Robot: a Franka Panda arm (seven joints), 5 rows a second.
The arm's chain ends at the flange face. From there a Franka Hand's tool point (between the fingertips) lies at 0.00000 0.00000 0.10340 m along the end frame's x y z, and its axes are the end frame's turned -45 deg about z.
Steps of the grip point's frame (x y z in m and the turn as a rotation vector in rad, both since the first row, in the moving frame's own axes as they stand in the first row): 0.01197 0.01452 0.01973 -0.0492 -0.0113 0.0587; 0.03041 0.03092 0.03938 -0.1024 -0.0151 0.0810; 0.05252 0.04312 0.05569 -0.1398 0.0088 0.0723; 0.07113 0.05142 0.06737 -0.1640 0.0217 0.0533; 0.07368 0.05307 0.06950 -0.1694 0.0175 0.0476; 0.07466 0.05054 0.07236 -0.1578 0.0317 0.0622
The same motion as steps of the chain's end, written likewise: 0.01609 -0.00270 0.01986 -0.0428 0.0268 0.0587; 0.03735 -0.00846 0.03993 -0.0831 0.0617 0.0810; 0.05715 -0.01658 0.05670 -0.0926 0.1051 0.0723; 0.07342 -0.02465 0.06878 -0.1006 0.1313 0.0533; 0.07630 -0.02595 0.07100 -0.1074 0.1322 0.0476; 0.07503 -0.02666 0.07370 -0.0892 0.1340 0.0622
